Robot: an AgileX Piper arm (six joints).
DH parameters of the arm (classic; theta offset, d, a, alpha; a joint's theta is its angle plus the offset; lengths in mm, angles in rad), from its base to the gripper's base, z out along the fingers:
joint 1: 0 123 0 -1.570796
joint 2: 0.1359 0 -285.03 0
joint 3: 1.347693 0 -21.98 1.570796
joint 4: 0 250.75 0 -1.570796
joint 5: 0 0 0 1.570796
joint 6: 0 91 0 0
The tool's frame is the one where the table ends.
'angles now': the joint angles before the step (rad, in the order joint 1, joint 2, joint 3, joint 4, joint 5, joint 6). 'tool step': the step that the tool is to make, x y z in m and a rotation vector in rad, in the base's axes. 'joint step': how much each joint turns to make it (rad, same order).
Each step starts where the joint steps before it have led.
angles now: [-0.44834 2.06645 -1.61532 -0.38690 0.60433 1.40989]
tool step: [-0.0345 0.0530 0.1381 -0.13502 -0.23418 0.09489]
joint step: [0.08312 -0.31996 0.00023 0.00085 0.04540 -0.04190]
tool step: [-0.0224 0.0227 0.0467 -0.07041 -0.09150 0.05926]
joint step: [0.03459 -0.11776 -0.00025 0.00017 -0.00209 -0.04363]
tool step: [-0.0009 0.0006 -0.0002 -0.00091 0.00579 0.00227]
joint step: [0.00075 -0.00308 0.00320 0.00197 0.00405 -0.00577]
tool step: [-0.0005 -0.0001 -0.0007 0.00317 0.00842 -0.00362]
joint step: [0.00002 0.00017 -0.00015 -0.00002 0.00969 0.00003]
